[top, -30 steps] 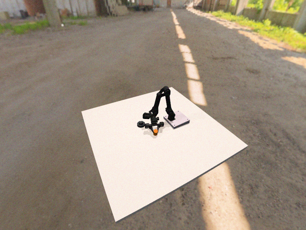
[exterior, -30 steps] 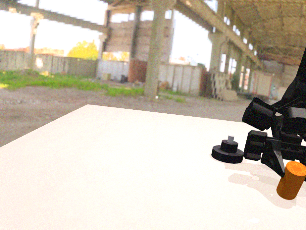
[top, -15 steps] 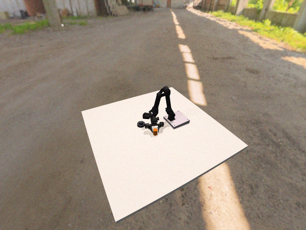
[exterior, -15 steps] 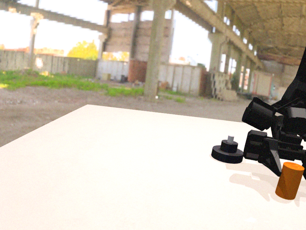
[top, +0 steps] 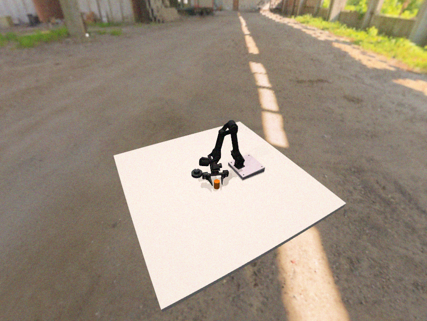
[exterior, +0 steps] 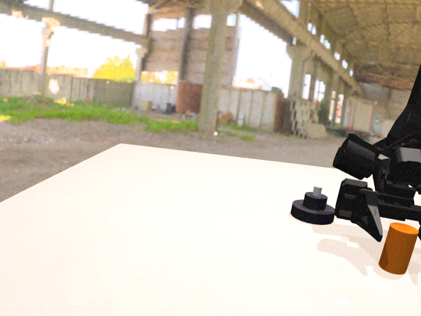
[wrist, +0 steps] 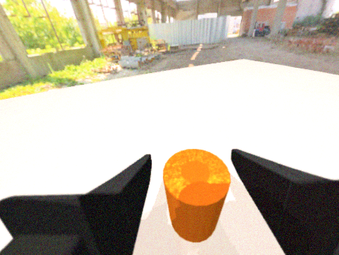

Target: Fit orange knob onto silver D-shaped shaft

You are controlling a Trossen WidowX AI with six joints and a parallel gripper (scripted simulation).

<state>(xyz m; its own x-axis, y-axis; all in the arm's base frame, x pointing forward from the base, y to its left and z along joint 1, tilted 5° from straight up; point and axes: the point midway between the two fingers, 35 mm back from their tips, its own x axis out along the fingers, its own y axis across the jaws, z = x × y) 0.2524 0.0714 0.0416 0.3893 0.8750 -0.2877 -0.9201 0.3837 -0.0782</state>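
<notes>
My gripper tip is now 2 cm to the left of the orange knob and 1 cm past it. Also, from my gripper tip: black round pedestal (22 cm to the right, 4 cm ahead, 2 cm below).
</notes>
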